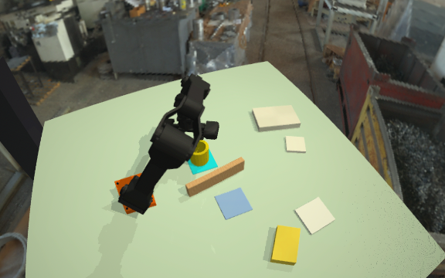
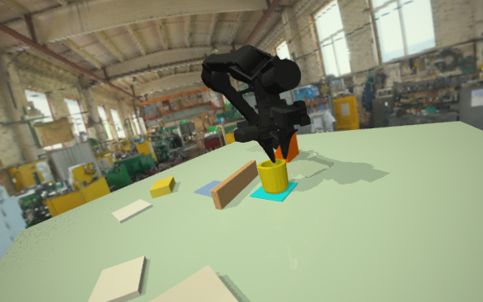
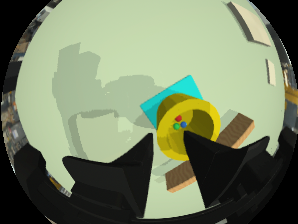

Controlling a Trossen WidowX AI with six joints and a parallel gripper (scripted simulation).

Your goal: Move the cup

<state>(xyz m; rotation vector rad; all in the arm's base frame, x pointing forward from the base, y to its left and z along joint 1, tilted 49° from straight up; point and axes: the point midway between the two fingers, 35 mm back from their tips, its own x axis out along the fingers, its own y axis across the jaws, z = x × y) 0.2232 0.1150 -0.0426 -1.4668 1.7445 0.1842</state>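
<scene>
My gripper tip is now 20 mm short of the yellow cup, 10 mm to the left of it and 40 mm above it. Also, from my gripper tip: light blue pad 60 mm ahead, 220 mm to the right, 80 mm below; then wooden bar 40 mm ahead, 120 mm to the right, 60 mm below; then cyan pad 20 mm ahead, 20 mm to the right, 80 mm below.
</scene>
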